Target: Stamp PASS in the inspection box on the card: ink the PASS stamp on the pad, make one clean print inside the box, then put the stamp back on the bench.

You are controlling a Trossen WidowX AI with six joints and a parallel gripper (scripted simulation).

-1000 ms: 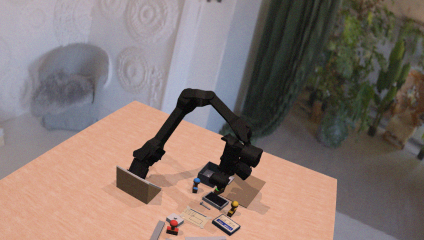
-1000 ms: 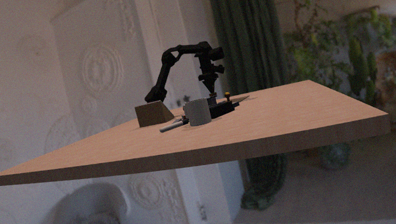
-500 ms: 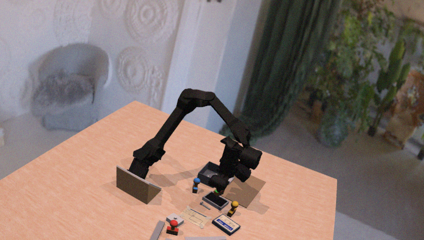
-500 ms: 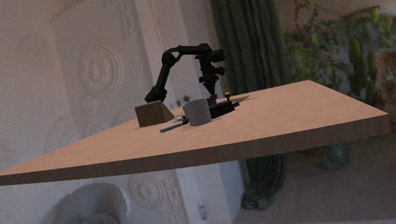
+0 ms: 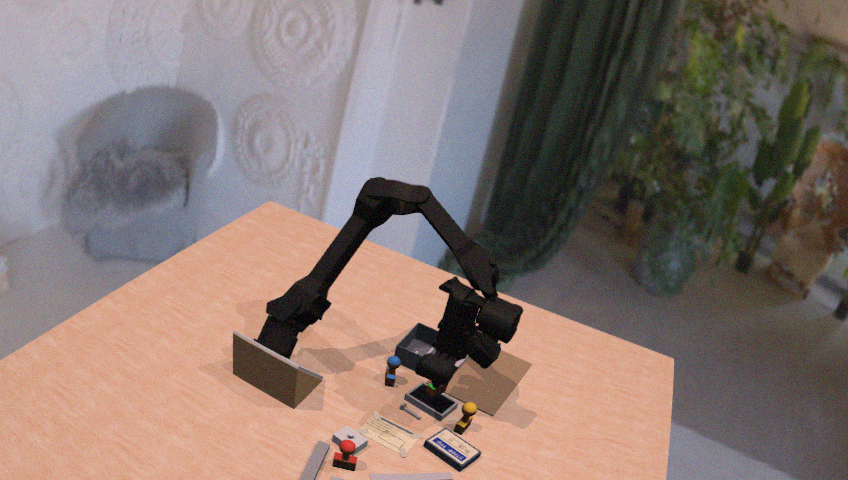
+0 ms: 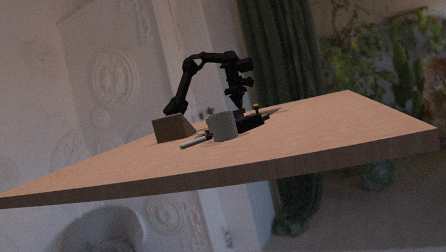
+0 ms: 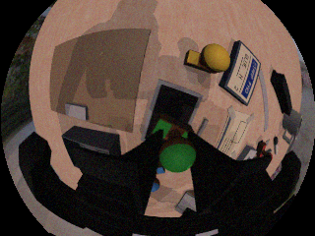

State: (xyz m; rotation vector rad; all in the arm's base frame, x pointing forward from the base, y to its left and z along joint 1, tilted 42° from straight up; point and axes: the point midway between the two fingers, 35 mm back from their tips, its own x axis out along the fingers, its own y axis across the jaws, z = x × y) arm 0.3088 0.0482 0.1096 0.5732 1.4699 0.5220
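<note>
Now: gripper tip 5 cm above the dark flat pad. Also, from my gripper tip: blue-knobbed stamp: 10 cm behind, 4 cm below, 2 cm to the left; then green-knobbed stamp: right at my gripper tip; then yellow-knobbed stamp: 8 cm ahead, 4 cm below, 3 cm to the right.
</note>
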